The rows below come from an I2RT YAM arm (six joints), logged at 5 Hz.
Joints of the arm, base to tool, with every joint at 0 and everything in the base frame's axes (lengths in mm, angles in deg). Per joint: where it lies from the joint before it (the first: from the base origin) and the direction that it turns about. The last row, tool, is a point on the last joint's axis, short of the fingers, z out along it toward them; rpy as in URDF.
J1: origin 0 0 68 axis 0 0 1
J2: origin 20 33.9 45.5 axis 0 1 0
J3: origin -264 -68.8 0 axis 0 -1 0
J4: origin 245 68.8 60 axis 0 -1 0
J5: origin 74 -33.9 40.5 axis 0 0 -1
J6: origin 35.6 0 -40.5 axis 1 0 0
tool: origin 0 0 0 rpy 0 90 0
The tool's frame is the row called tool.
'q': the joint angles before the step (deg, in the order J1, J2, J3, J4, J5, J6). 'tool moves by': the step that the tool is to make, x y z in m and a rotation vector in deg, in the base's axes. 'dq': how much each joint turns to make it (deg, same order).
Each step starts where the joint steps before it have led.
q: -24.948 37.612 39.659 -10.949 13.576 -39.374
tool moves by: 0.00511 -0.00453 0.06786 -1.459 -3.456 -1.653
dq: -0.419 6.635 15.818 -5.510 1.206 0.309
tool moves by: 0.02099 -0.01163 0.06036 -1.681 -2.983 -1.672
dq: -0.185 10.307 16.214 -2.450 1.498 -0.150
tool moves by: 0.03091 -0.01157 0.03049 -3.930 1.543 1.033
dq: 0.700 9.199 10.788 -0.089 -0.258 -4.392
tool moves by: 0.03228 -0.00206 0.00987 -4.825 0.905 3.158
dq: 2.541 6.202 4.608 4.035 -0.698 -4.957
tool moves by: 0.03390 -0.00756 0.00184 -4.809 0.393 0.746
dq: 1.186 6.321 3.273 5.740 0.156 -4.804
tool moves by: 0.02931 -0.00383 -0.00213 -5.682 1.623 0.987
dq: 1.223 5.224 2.511 4.795 -0.372 -6.100
